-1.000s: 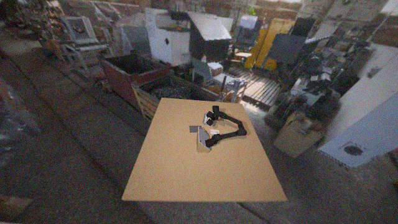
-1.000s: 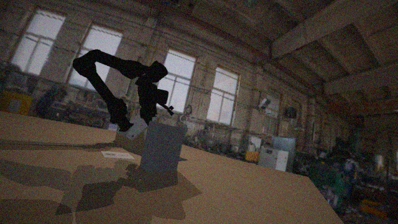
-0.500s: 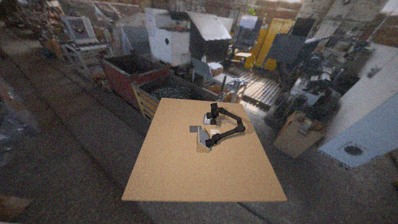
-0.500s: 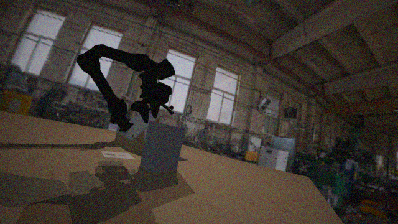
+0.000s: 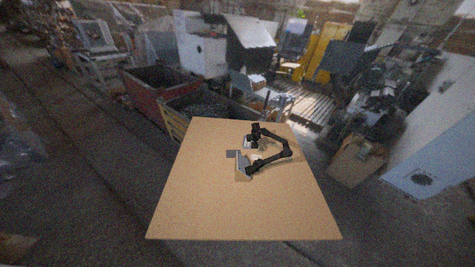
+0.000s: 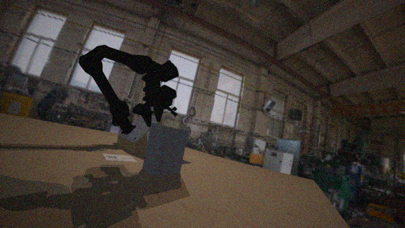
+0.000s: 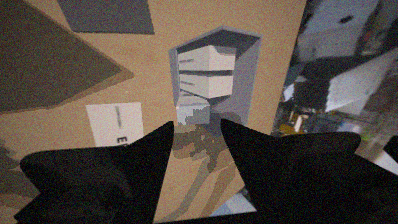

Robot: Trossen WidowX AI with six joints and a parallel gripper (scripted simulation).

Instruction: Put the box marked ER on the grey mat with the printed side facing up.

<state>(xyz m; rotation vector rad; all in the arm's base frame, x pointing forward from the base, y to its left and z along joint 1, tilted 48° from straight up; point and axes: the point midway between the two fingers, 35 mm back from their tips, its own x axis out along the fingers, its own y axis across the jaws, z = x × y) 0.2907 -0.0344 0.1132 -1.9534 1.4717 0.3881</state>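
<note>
My gripper tip is now 140 mm above the paper, 90 mm past it and 40 mm to the left of it. Round my gripper tip: grey mat 180 mm to the left, 140 mm below, 30 mm behind.
</note>
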